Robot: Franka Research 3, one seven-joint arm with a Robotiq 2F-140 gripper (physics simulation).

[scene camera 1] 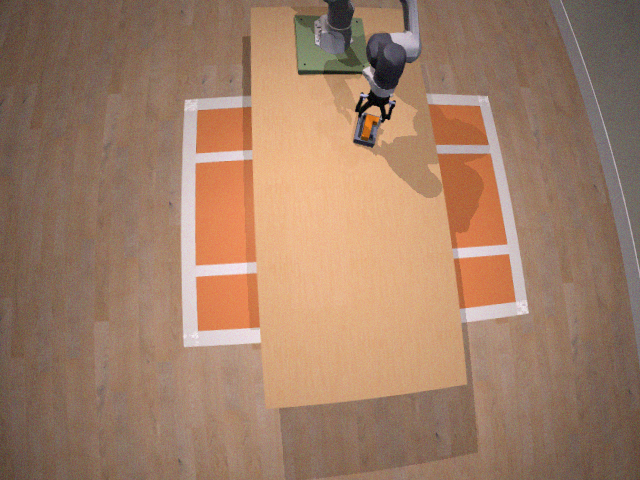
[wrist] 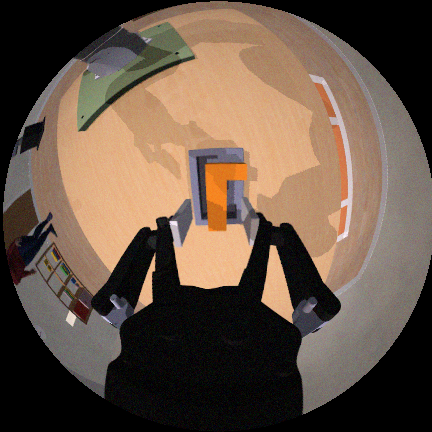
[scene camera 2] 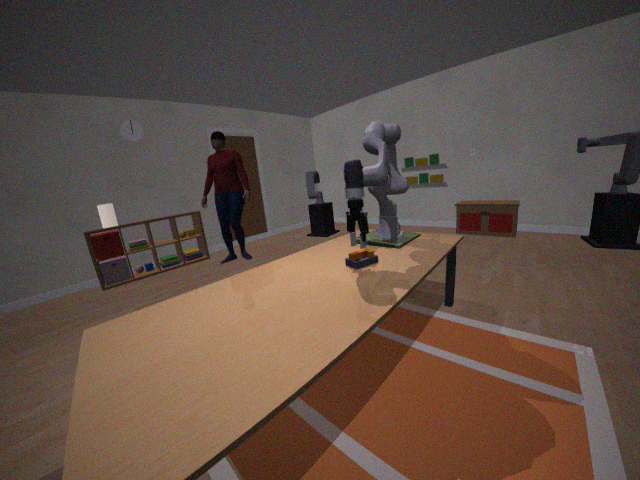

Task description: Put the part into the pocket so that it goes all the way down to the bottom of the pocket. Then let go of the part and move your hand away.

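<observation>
The part is an orange L-shaped piece [scene camera 1: 368, 128] [scene camera 2: 361, 254] [wrist: 216, 200]. It lies on the blue-grey block [scene camera 1: 363, 143] [scene camera 2: 361, 262] [wrist: 217, 151] that has the pocket. In the wrist view the end of its long leg overlaps the near rim and its short leg overlaps the right rim. Dark pocket space shows beside it, and in scene camera 2 the part stands above the block's rim. My gripper [scene camera 1: 370, 117] [scene camera 2: 358, 240] [wrist: 215, 207] is open and empty. Its fingers are a little above the part, one on each side of the long leg, with gaps.
The block stands on the wooden table [scene camera 1: 356, 258] [scene camera 2: 232, 330] [wrist: 100, 165]. The green base plate [scene camera 1: 310, 62] [scene camera 2: 408, 240] [wrist: 92, 100] of the arm lies behind it. A person [scene camera 2: 227, 175] stands on the floor beyond the table, near a low shelf unit [scene camera 2: 148, 223].
</observation>
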